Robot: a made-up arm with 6 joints. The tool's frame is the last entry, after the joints. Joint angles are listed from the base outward. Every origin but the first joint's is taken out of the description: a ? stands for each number. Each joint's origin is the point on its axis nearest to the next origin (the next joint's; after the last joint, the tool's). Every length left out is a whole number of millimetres.
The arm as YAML. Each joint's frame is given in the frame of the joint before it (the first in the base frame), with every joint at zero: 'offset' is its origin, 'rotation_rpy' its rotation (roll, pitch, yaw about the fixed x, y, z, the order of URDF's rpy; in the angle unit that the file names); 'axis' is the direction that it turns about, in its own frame. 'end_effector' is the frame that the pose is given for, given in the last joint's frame.
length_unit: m
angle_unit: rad
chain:
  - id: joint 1
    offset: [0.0, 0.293, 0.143]
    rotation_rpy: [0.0, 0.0, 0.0]
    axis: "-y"
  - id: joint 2
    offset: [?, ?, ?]
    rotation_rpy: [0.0, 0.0, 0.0]
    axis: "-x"
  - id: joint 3
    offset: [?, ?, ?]
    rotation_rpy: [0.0, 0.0, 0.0]
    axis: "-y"
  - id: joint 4
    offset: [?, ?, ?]
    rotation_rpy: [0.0, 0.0, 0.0]
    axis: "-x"
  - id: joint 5
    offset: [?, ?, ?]
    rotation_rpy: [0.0, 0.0, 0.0]
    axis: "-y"
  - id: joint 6
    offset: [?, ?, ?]
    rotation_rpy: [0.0, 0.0, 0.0]
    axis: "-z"
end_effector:
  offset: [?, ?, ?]
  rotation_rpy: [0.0, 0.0, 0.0]
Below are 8 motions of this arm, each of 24 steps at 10 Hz.
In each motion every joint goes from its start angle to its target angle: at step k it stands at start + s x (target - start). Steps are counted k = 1, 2, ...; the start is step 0. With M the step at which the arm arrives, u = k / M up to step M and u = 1 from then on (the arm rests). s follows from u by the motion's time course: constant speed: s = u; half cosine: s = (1 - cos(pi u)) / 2; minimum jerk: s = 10 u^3 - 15 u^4 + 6 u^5.
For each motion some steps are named. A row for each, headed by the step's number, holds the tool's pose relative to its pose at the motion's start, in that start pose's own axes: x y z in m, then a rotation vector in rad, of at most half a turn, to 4 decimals.
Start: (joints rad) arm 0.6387 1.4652 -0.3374 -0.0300 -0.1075 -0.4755
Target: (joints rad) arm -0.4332 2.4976 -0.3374 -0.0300 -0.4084 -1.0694
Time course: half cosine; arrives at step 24
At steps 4, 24:
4: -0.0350 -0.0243 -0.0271 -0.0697 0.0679 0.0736
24: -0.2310 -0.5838 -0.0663 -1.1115 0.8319 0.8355

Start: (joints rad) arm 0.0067 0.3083 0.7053 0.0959 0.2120 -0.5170
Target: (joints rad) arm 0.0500 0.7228 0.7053 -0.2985 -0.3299 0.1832
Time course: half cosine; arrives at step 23
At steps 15, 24:
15: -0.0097 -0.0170 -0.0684 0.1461 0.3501 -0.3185
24: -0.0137 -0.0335 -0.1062 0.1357 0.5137 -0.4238

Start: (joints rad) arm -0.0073 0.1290 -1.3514 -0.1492 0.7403 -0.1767
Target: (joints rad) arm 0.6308 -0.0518 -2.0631 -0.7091 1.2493 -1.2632
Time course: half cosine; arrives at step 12
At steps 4, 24:
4: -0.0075 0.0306 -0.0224 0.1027 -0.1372 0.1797
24: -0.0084 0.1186 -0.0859 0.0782 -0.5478 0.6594

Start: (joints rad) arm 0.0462 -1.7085 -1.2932 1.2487 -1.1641 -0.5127
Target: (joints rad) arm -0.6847 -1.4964 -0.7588 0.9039 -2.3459 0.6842
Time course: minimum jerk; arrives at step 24
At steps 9, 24:
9: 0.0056 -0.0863 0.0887 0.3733 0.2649 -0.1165
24: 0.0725 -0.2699 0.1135 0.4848 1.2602 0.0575

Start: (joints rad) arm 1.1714 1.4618 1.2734 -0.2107 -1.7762 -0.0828
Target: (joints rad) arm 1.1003 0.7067 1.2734 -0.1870 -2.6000 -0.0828
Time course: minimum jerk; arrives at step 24
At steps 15, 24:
15: -0.0838 -0.0850 0.1966 0.3920 0.4687 0.4131
24: -0.1040 -0.1417 0.2503 0.4796 0.6422 0.6269

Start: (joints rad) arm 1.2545 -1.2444 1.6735 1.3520 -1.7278 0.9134
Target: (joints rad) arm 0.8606 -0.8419 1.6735 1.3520 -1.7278 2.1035
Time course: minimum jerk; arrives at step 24
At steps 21, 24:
21: -0.0399 -0.0692 -0.0934 0.3871 -0.2836 -1.4868
24: -0.0417 -0.0711 -0.0950 0.3968 -0.2866 -1.5099

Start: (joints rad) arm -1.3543 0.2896 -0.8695 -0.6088 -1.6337 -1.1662
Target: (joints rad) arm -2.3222 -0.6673 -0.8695 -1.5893 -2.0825 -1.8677
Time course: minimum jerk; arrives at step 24
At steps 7, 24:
7: 0.0196 -0.0442 -0.0730 0.2366 0.1211 0.3227
24: 0.3357 0.1881 -0.5958 1.5689 -0.1794 2.3474

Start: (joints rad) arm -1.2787 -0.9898 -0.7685 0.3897 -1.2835 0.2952
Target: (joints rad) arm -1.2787 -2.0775 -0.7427 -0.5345 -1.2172 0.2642
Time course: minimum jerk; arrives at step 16
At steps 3, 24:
3: -0.0181 0.0006 -0.0092 -0.0033 -0.0194 0.0910
24: -0.3244 -0.1607 -0.2421 -0.2438 -0.0826 1.8723

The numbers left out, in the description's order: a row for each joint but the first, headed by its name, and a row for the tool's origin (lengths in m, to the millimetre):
joint 2: -0.24 0.0 -0.062
joint 3: 0.0 0.444 -0.081
joint 4: 0.117 0.0 -0.071
joint 5: 0.0 -0.202 -0.086
joint 6: -0.087 0.0 0.048
tool: -0.009 0.12 0.0

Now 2 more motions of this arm.
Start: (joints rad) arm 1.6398 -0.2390 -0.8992 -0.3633 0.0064 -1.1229
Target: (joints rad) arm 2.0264 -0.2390 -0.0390 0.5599 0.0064 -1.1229
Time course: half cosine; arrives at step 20
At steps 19, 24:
19: 0.0520 -0.1608 0.0752 -1.5117 0.2046 -0.0273
24: 0.0523 -0.1611 0.0754 -1.5206 0.2041 -0.0310

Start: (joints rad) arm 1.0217 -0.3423 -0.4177 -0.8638 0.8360 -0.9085
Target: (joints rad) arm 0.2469 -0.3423 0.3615 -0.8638 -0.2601 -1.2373
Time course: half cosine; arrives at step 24
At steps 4, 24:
4: 0.0102 0.0046 0.0167 0.0463 0.0366 0.0117
24: 0.2141 -0.0440 0.1988 0.7516 0.4441 0.1763

